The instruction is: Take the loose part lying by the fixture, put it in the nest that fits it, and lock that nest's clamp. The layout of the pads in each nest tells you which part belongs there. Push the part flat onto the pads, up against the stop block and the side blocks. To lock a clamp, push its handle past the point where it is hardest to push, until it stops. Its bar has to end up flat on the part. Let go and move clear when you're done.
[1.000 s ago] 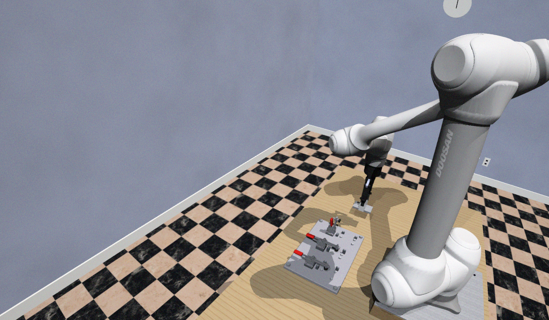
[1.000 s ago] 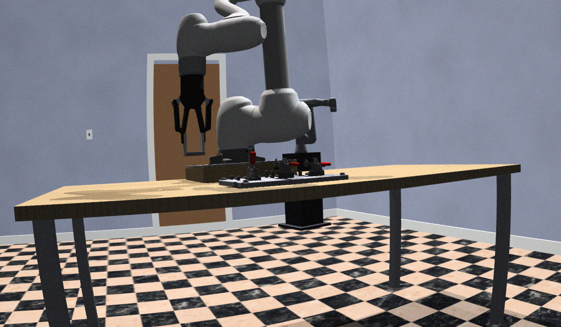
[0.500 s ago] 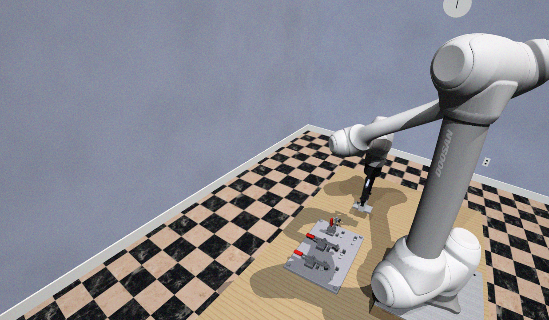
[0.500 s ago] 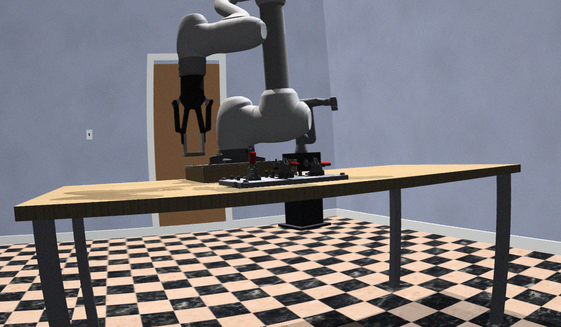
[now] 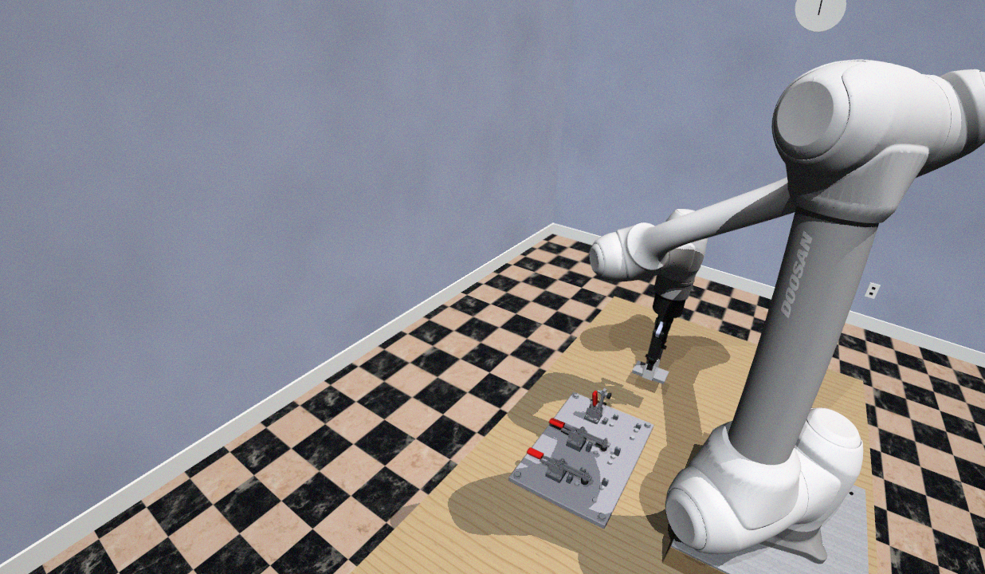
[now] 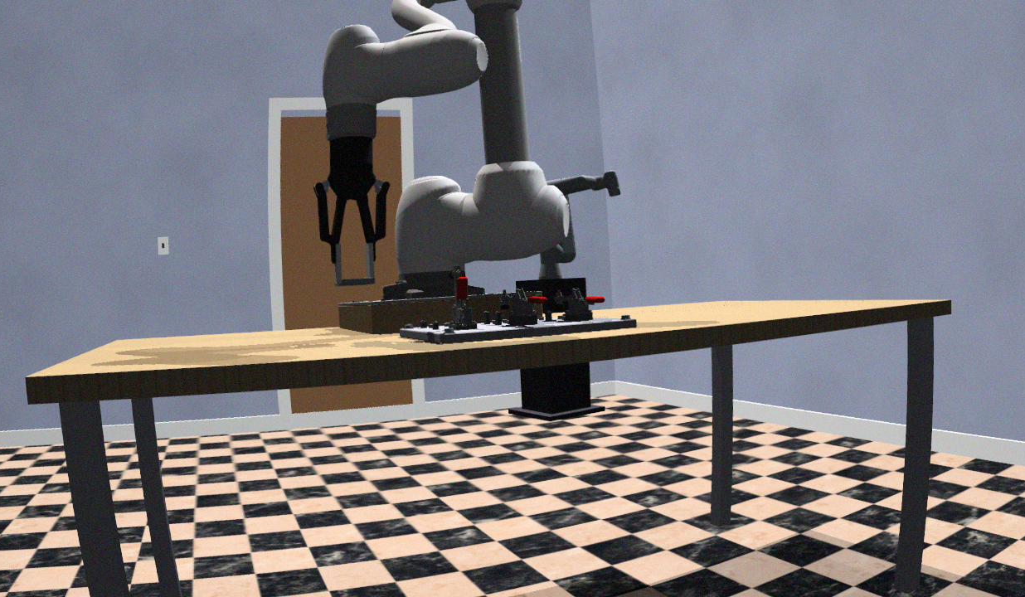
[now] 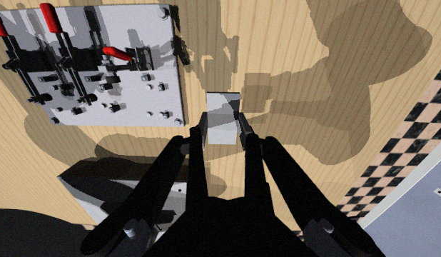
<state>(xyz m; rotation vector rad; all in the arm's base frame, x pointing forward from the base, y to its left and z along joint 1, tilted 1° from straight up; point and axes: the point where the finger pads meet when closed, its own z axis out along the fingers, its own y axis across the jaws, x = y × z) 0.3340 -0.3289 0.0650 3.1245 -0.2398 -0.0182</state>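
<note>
The flat grey part is 3 cm below my hand. The rest, counted from my hand: grey fixture plate: 10 cm ahead, 26 cm to the left, 12 cm below.
</note>
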